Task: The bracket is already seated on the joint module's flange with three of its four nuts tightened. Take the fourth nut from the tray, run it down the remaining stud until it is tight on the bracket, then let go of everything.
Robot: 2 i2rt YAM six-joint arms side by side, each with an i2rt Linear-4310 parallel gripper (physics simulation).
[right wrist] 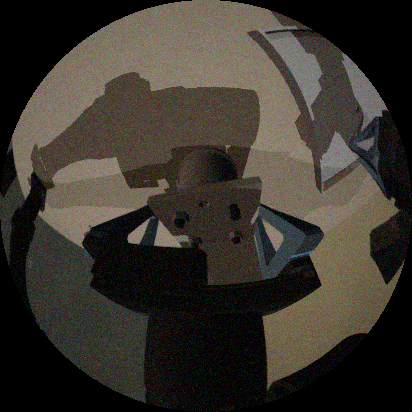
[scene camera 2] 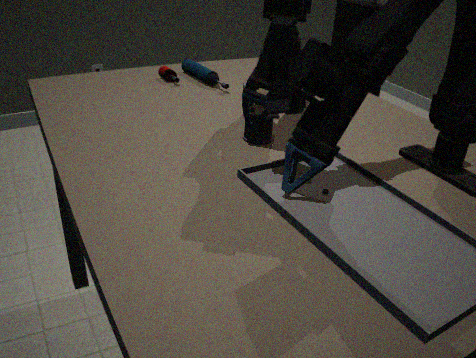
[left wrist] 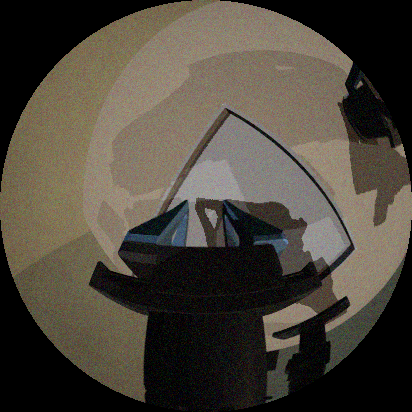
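Pixels of known places: left gripper, fingertip midpoint: (right wrist: 354, 150) (scene camera 2: 287, 190) (left wrist: 205, 204); right gripper, fingertip midpoint: (right wrist: 204, 206) (scene camera 2: 252, 121); left arm's base at its link origin: (scene camera 2: 443, 170) (left wrist: 311, 321); right arm's base at its link origin: (right wrist: 38, 194).
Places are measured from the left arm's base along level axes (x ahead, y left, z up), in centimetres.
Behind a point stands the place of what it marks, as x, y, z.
Observation:
The bracket (right wrist: 212, 223) {27.7, -26.8, 6.6} is a brown plate with several dark fasteners; which stud is bare I cannot tell. It sits at the dark round joint module (right wrist: 207, 166) {25.5, -25.4, 3.1} (scene camera 2: 257, 131) {29.5, -24.8, 2.8}. My right gripper (right wrist: 204, 206) {28.7, -28.3, 3.5} is wide open, its fingers on either side of the bracket, gripping nothing. The nut (scene camera 2: 325, 191) {29.6, -2.8, 0.9} (right wrist: 357, 109) is a small dark piece on the pale tray (scene camera 2: 400, 235) {26.6, 11.6, 0.4} (left wrist: 260, 150) {34.8, -12.7, 0.4} (right wrist: 295, 60), in shadow. My left gripper (scene camera 2: 286, 194) {35.6, -5.4, 1.2} (left wrist: 205, 204) {35.6, -5.4, 1.2} is partly open and empty, its tips low over the tray, left of the nut in the scene view. The nut is hidden in the left wrist view.
A red-handled tool (scene camera 2: 167, 73) {31.0, -69.8, 2.7} and a blue-handled tool (scene camera 2: 200, 72) {22.4, -66.6, 3.1} lie at the back of the table (scene camera 2: 135, 150) {52.9, -31.3, 0.0}. The tray has a raised dark rim. The two arms stand close together at the tray's far end. A dark base plate (scene camera 2: 425, 160) {2.0, -3.6, 1.0} is at the right.

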